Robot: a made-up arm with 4 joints. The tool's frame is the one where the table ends.
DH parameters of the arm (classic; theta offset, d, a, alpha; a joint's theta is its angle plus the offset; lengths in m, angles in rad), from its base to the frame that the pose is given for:
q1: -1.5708 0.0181 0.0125 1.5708
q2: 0 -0.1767 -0.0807 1.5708
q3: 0 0.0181 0.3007 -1.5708
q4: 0 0.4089 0.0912 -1.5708
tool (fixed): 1.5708 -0.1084 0 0
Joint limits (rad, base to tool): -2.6..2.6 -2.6..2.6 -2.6..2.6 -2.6..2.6
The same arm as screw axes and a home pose.
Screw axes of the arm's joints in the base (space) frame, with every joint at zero. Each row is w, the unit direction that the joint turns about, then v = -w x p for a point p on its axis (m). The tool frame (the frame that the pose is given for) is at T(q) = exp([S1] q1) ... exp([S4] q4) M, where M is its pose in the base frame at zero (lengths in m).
S1 = (0, 0, 1, 0.0000, 0.0000, 0.0000)
S2 = (-1, 0, 0, 0.0000, -0.0181, -0.0125)
S3 = (0, 0, -1, -0.0682, 0.1767, 0.0000)
S4 = (-1, 0, 0, 0.0000, 0.0000, -0.2325)
M =
1 0 0 -0.2322
0 1 0 -0.3237
0 0 1 -0.1084
0 0 0 1
Joint limits (rad, base to tool): -2.6000..2.6000 -2.6000..2.6000 -2.6000..2.6000 -2.6000..2.6000

